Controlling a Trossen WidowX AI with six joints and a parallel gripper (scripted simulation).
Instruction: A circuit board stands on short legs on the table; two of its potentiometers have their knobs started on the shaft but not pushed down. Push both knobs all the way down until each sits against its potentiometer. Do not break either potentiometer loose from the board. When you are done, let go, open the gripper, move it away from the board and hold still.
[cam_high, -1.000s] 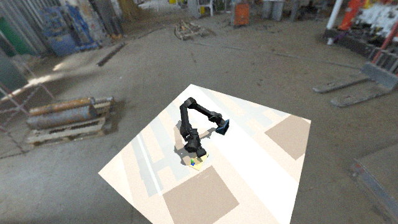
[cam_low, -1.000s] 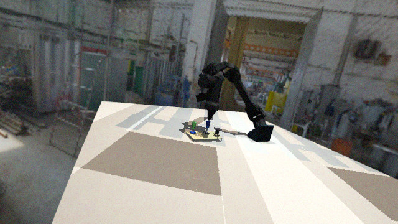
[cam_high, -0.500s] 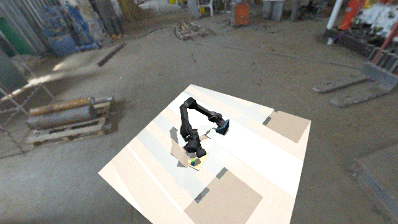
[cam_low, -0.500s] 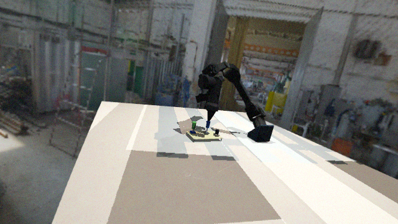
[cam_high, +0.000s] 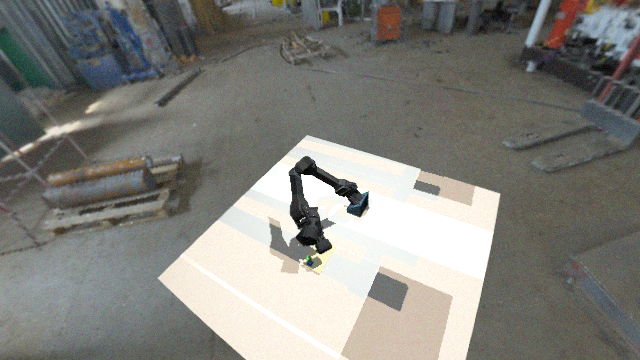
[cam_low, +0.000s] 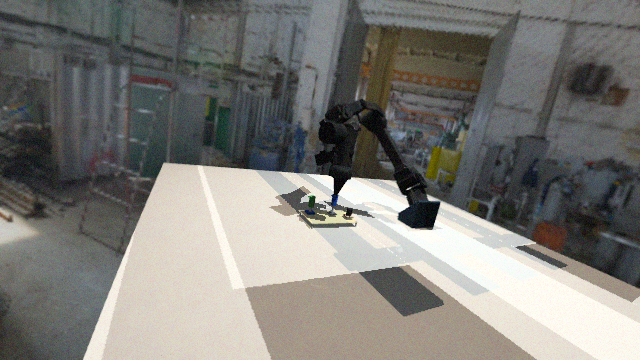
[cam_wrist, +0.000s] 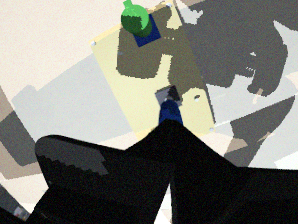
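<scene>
The blue knob lies 10 mm below my gripper tip. From my gripper tip the other things lie so: green knob (80 mm ahead, 20 mm below).
</scene>
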